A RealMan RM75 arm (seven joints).
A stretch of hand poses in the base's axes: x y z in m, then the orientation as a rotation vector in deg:
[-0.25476, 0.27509, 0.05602, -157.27, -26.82, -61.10]
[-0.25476, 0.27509, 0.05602, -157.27, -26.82, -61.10]
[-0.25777, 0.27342, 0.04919, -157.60, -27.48, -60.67]
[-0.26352, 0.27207, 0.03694, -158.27, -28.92, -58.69]
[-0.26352, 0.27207, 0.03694, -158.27, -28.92, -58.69]
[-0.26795, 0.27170, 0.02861, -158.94, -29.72, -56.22]
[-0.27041, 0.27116, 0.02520, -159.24, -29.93, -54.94]
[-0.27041, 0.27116, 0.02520, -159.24, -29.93, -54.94]
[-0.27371, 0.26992, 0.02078, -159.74, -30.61, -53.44]
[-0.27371, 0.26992, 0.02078, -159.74, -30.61, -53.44]
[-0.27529, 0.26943, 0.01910, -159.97, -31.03, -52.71]
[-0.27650, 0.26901, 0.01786, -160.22, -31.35, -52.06]
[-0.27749, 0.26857, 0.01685, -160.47, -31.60, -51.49]
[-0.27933, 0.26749, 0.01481, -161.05, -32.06, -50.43]
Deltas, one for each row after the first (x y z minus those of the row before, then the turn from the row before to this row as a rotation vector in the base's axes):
[0.00000, 0.00000, 0.00000, 0.00, 0.00, 0.00]
[-0.00301, -0.00167, -0.00683, -0.44, 0.27, 0.31]
[-0.00575, -0.00135, -0.01225, -0.73, 1.27, 0.86]
[0.00000, 0.00000, 0.00000, 0.00, 0.00, 0.00]
[-0.00443, -0.00037, -0.00833, -0.43, 1.64, 0.57]
[-0.00246, -0.00054, -0.00341, -0.12, 0.86, 0.19]
[0.00000, 0.00000, 0.00000, 0.00, 0.00, 0.00]
[-0.00330, -0.00124, -0.00442, -0.44, 0.98, 0.41]
[0.00000, 0.00000, 0.00000, 0.00, 0.00, 0.00]
[-0.00158, -0.00049, -0.00168, -0.24, 0.47, 0.25]
[-0.00121, -0.00042, -0.00124, -0.24, 0.42, 0.17]
[-0.00099, -0.00044, -0.00101, -0.23, 0.37, 0.12]
[-0.00184, -0.00108, -0.00204, -0.53, 0.70, 0.18]

